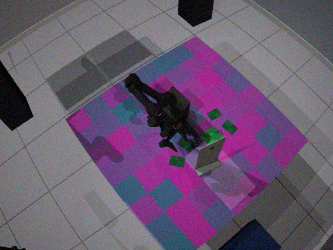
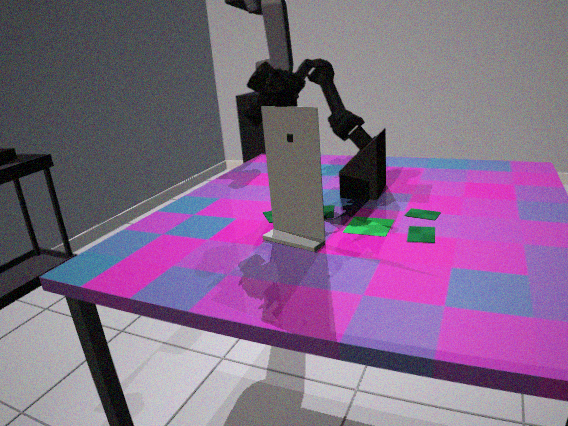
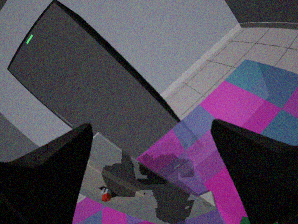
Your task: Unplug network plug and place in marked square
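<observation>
My gripper tip is now 16 cm to the right of the network plug, 8 cm above it and 7 cm short of it. From my gripper tip the other things lie so: green marked square (35 cm below, 31 cm to the left, 5 cm behind); then grey panel (19 cm below, 15 cm to the left, 9 cm ahead).
</observation>
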